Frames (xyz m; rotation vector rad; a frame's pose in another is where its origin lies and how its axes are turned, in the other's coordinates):
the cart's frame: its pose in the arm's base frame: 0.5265 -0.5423 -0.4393 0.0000 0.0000 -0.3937
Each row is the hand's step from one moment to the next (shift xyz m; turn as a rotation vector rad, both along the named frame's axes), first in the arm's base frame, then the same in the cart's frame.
Working: the arm's base frame: its pose in the cart's frame: -0.6943 0.2988 0.4393 0.0000 0.0000 0.3937

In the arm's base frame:
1: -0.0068 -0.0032 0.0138 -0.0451 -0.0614 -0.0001
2: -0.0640 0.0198 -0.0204 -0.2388 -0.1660 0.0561
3: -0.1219 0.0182 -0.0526 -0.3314 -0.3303 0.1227
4: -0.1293 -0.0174 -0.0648 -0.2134 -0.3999 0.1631
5: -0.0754 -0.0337 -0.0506 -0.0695 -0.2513 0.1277
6: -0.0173 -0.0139 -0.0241 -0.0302 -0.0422 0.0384
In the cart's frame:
1: -0.0051 -0.0056 0.0138 -0.0181 -0.0740 -0.0001
2: -0.0667 -0.0063 -0.0204 -0.1569 -0.2449 0.0561
3: -0.1196 -0.0300 -0.0526 -0.1793 -0.4322 0.1227
4: -0.1127 -0.0657 -0.0648 -0.0437 -0.4512 0.1631
5: -0.0567 -0.0600 -0.0506 0.0322 -0.2587 0.1277
6: -0.0106 -0.0195 -0.0241 -0.0117 -0.0506 0.0384

